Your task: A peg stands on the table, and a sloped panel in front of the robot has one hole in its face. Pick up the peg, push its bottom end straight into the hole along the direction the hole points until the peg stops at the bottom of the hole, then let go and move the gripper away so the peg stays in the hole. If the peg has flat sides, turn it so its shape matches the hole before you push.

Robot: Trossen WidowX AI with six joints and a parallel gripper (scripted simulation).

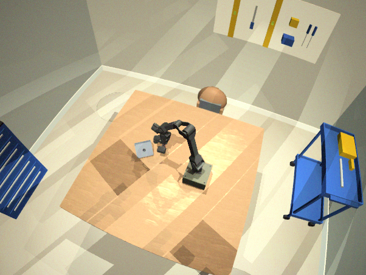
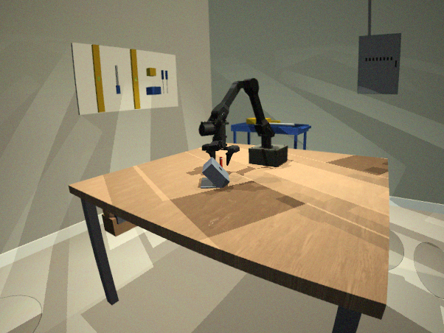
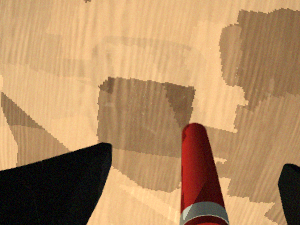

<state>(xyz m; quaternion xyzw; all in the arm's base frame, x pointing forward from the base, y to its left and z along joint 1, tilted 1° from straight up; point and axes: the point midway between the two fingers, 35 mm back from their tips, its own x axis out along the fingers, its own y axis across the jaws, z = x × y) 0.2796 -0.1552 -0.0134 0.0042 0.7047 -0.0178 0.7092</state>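
The round red peg is 20 mm above my gripper tip. Round my gripper tip: sloped panel 150 mm ahead, 50 mm to the left, 10 mm above.
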